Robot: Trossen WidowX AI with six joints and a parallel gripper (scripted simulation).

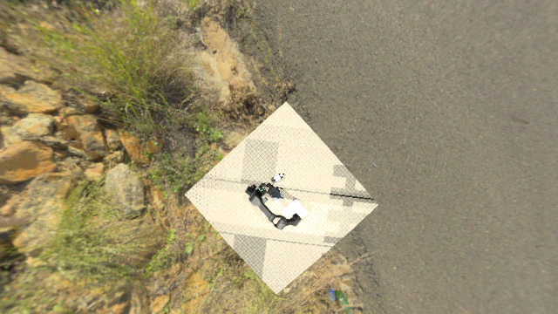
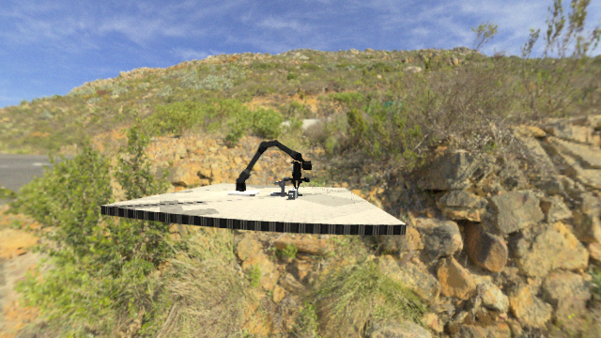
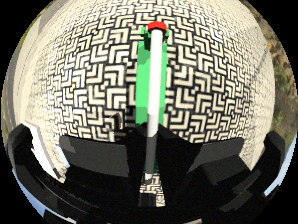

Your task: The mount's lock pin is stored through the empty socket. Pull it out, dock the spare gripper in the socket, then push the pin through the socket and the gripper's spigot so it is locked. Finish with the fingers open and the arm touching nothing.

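The green strip is 2 cm to the left of my gripper tip. Round my gripper tip: grey mount 11 cm behind, 9 cm to the right, 3 cm above; spare gripper 22 cm to the right, 1 cm behind, 1 cm above.
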